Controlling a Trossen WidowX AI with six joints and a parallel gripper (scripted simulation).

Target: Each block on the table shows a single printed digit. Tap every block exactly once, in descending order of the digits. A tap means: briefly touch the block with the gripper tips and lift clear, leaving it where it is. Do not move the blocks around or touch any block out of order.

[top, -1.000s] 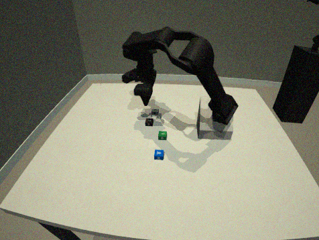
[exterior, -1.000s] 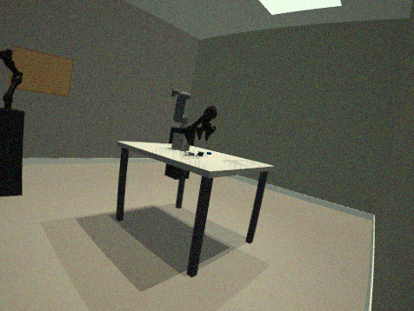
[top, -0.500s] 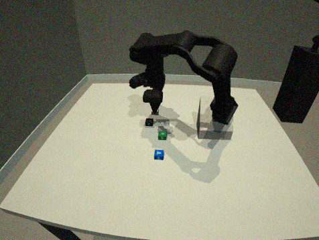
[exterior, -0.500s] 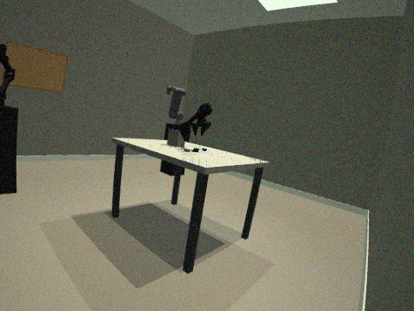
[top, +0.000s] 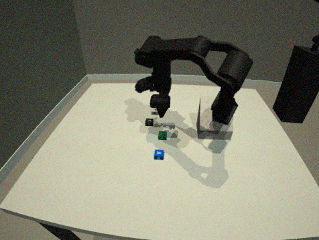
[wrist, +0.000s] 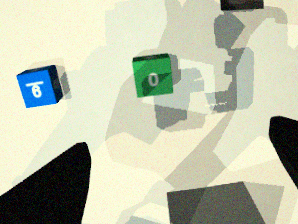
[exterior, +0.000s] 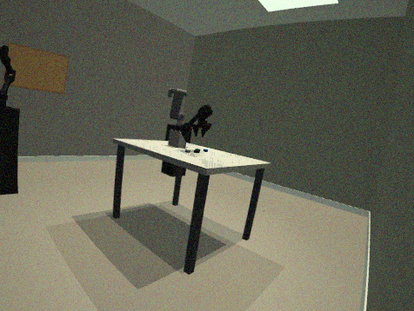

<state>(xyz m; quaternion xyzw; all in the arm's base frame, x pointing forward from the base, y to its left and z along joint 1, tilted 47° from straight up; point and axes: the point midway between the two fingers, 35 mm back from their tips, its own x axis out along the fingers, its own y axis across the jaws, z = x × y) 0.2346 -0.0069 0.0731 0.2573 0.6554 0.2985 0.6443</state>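
Now: the blue block 12 cm below my gripper tip and 11 cm to the left of it. The rest, counted from my gripper tip: black block marked 7 (12 cm below, 7 cm to the right, 7 cm ahead); then green block (12 cm below, 1 cm to the left).
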